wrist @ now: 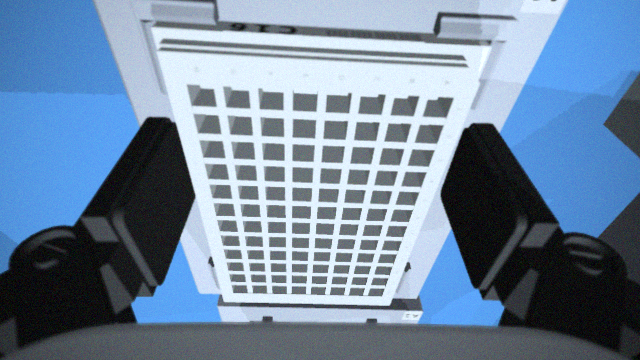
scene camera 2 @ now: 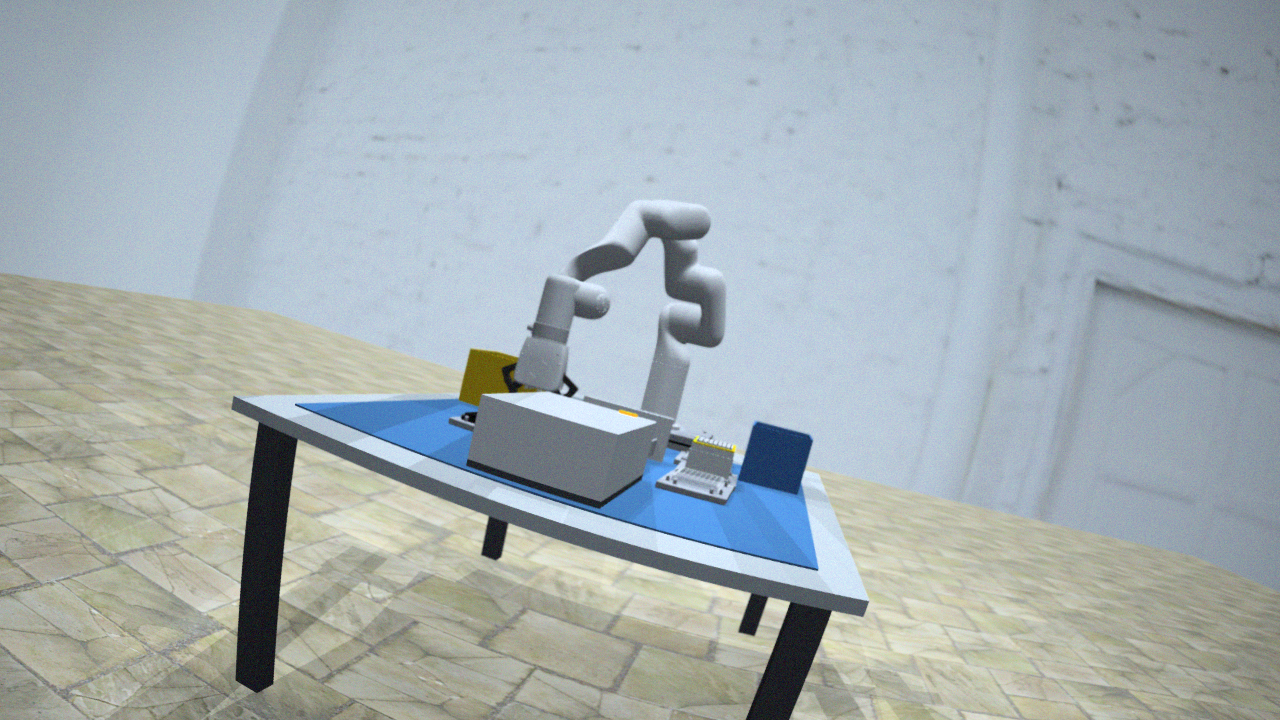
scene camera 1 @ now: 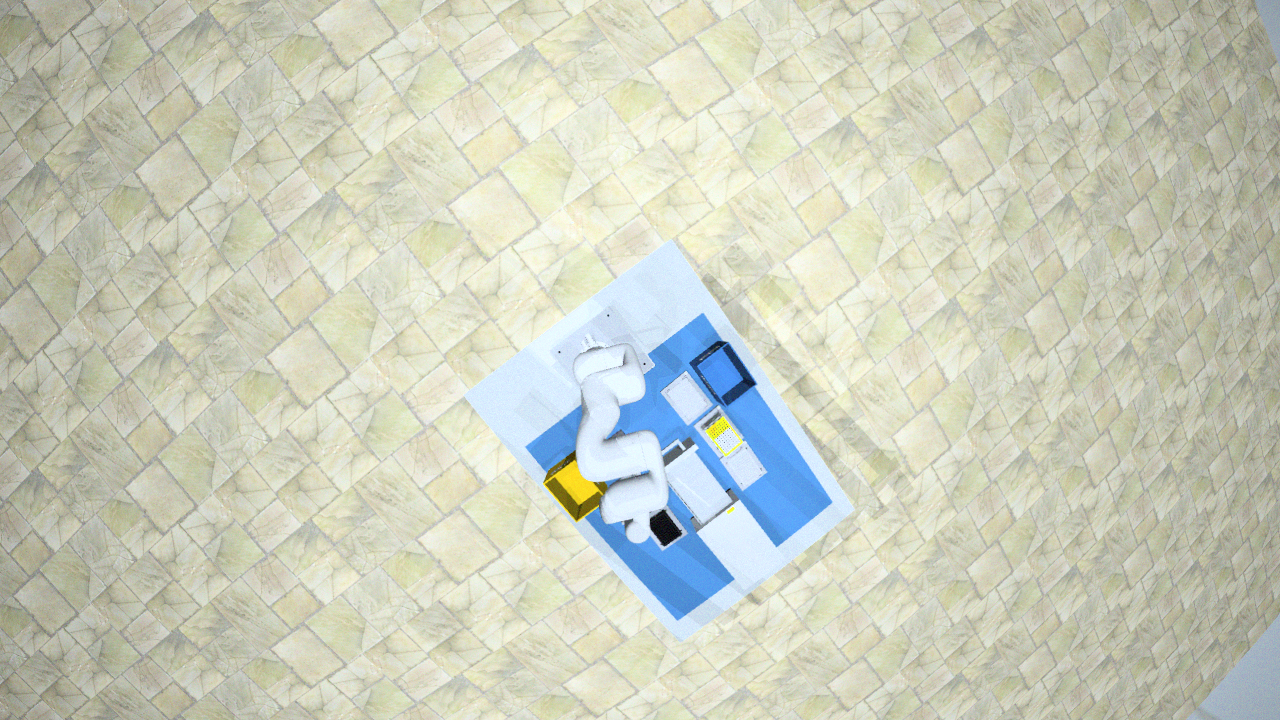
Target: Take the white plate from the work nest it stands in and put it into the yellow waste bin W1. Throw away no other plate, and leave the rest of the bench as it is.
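Places are measured from the arm's base along level axes (x ahead, y left, z up), in centimetres.
Pixels of known places: gripper, fingertip midpoint: (wrist: 320, 157).
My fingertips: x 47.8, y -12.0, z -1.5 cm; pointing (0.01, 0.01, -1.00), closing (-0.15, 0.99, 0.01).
Note:
For each thing: its top centre in the pictures, then the offset to it from my fingertips. "pt": a spot on its surface instead.
- pale grey work nest, surface spot: (wrist: 126, 60) pt dy -5.9, dx -1.8, dz -1.0 cm
- yellow waste bin, middle of its top: (scene camera 2: 509, 357) (scene camera 1: 575, 492) dy -15.1, dx -12.9, dz +9.8 cm
- black plate, middle of its top: (scene camera 1: 664, 529) dy +3.1, dx +20.1, dz +0.5 cm
- white device, surface spot: (scene camera 1: 702, 484) pt dy +23.7, dx +11.9, dz -0.4 cm
- blue bin, middle of its top: (scene camera 2: 783, 430) (scene camera 1: 727, 375) dy +48.0, dx -23.2, dz +9.8 cm
The white plate (wrist: 320, 176), with a grid of square wells, stands in a pale grey work nest (wrist: 126, 60) in the wrist view. In scene camera 1 the arm hides it; in scene camera 2 it cannot be made out. My gripper (wrist: 320, 157) is open and empty, with one black finger at each long side of the plate. How far the fingertips reach down beside it is unclear. In scene camera 2 the large grey box partly hides the fingers. The yellow waste bin (scene camera 1: 580, 488) (scene camera 2: 480, 376) stands at the table edge, beside the arm.
A black plate (scene camera 1: 665, 528) sits in a nest close to the gripper. A white device (scene camera 1: 702, 484) and a large grey box (scene camera 1: 744, 542) (scene camera 2: 554, 440) stand beyond it. A yellow and white plate (scene camera 1: 723, 433) (scene camera 2: 714, 449) and a blue bin (scene camera 1: 723, 371) (scene camera 2: 776, 457) stand farther off.

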